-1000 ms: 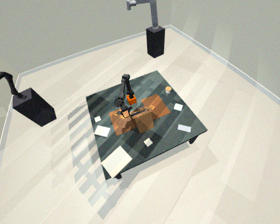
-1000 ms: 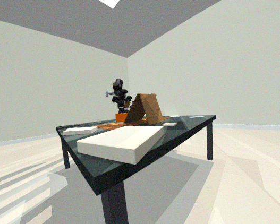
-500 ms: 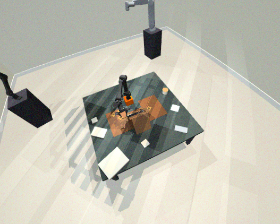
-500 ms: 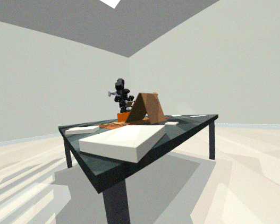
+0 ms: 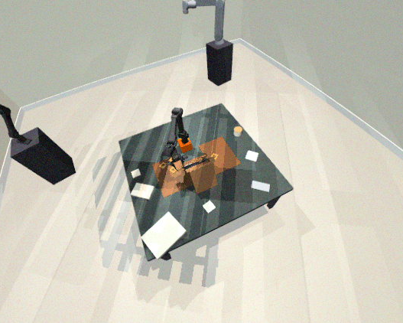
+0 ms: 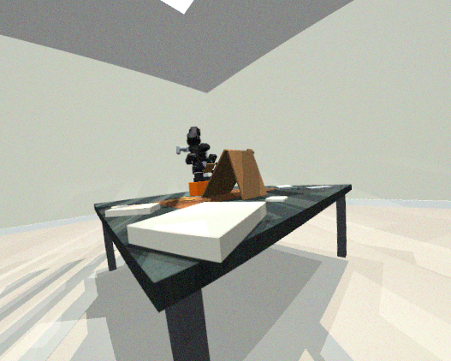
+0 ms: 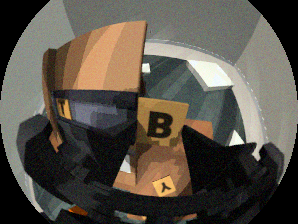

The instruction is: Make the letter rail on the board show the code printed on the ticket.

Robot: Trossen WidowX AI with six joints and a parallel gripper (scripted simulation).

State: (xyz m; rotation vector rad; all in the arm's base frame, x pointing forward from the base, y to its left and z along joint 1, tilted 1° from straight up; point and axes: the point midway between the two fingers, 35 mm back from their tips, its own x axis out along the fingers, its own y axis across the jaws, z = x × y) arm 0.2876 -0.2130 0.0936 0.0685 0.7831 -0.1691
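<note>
The white ticket is 9 cm to the left of my gripper tip, 7 cm below it and 5 cm behind it. From my gripper tip the other things lie so: yellow letter tile: 37 cm to the left, 17 cm below, 4 cm behind; then flat white slab: 36 cm to the right, 16 cm below, 12 cm behind; then mat: 18 cm to the left, 17 cm below, 11 cm behind.
</note>
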